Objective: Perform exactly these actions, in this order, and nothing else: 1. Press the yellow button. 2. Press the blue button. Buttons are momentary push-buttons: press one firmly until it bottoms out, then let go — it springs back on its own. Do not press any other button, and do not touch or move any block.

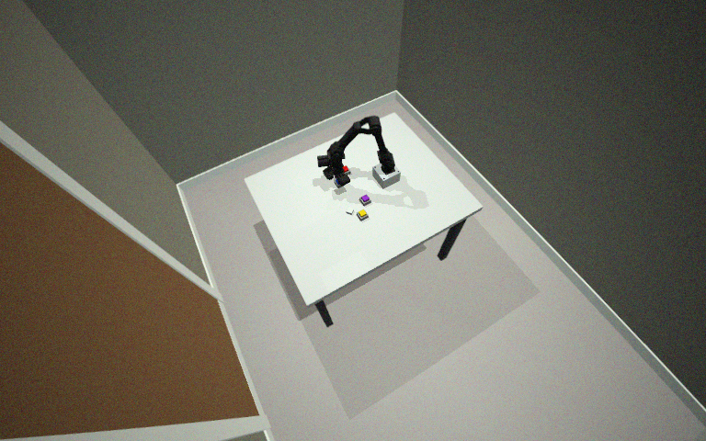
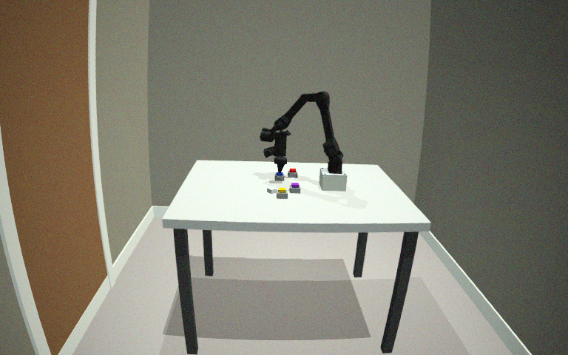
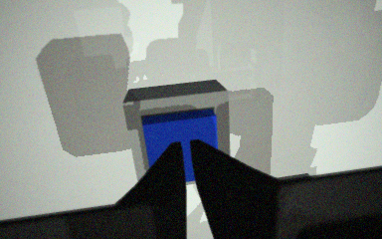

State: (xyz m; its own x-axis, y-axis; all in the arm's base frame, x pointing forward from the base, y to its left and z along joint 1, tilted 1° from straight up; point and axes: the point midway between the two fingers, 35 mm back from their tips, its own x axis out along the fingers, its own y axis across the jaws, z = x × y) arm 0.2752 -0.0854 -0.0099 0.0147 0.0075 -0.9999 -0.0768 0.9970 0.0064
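Now: gripper tip 1 cm above the blue button. The rest, counted from my gripper tip: purple button: 8 cm behind, 18 cm to the left; then small grey block: 2 cm ahead, 20 cm to the left, 2 cm below; then red button: 7 cm behind, 6 cm to the right.
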